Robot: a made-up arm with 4 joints.
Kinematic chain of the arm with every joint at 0, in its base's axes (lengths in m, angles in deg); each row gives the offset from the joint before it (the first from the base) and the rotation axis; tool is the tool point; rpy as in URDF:
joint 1: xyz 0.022 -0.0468 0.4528 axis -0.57 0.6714 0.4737
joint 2: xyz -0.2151 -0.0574 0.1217 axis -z
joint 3: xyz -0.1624 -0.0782 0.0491 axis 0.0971 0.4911 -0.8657
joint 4: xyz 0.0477 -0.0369 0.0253 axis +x
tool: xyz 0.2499 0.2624 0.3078 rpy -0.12 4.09 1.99
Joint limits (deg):
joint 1: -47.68..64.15
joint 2: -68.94..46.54
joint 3: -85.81..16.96
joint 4: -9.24..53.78
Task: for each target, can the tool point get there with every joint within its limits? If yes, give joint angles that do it. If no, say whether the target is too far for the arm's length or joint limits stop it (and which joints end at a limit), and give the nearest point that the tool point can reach.
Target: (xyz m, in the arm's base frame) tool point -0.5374 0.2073 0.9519
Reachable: yes | joints -16.53 28.78 -74.95 15.55
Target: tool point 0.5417 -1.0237 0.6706
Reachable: no: too far | nearest point 0.0254 -0.3587 0.9984 | short by 0.904 m
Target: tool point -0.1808 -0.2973 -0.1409
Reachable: no: joint limits stop it (at a limit: joint 1, joint 2, joint 3, joint 4) | nearest point -0.7585 -0.2857 0.2495 | short by 0.697 m
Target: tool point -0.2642 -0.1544 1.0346
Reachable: yes | joints -16.29 -18.62 -17.18 35.58
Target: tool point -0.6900 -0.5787 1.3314
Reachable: no: too far | nearest point -0.4856 -0.3938 1.0725 | short by 0.378 m
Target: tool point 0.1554 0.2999 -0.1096
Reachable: no: joint limits stop it (at a limit: joint 1, joint 3, joint 4) | nearest point 0.1793 0.2794 0.6602 | short by 0.770 m
